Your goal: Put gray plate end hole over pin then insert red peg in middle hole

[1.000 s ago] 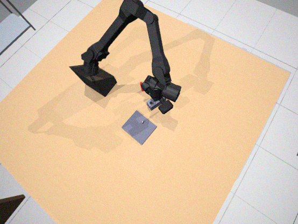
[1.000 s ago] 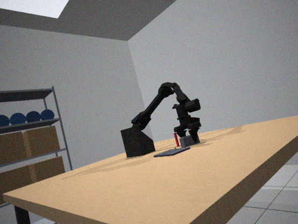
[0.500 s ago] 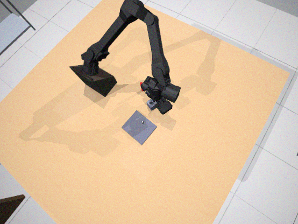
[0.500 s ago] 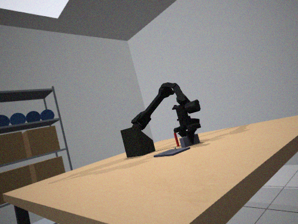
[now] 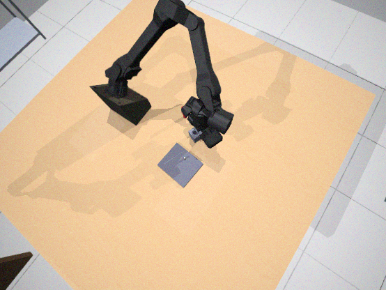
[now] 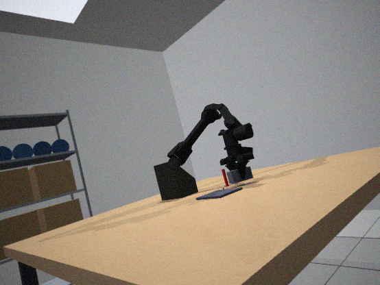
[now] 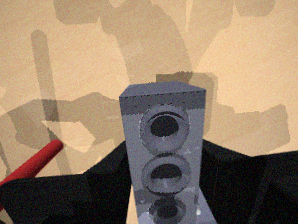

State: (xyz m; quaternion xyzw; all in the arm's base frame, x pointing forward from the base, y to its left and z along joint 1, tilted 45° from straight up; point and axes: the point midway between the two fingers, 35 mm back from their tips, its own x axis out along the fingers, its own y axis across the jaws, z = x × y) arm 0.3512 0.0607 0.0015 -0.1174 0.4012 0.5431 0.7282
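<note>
Now: gripper tip 14 cm to the left of the blue-gray base, 2 cm above it and 1 cm past it. From my gripper tip the other things lie so: gray plate (3 cm above); then red peg (10 cm behind, 4 cm to the left, 2 cm above).
</note>
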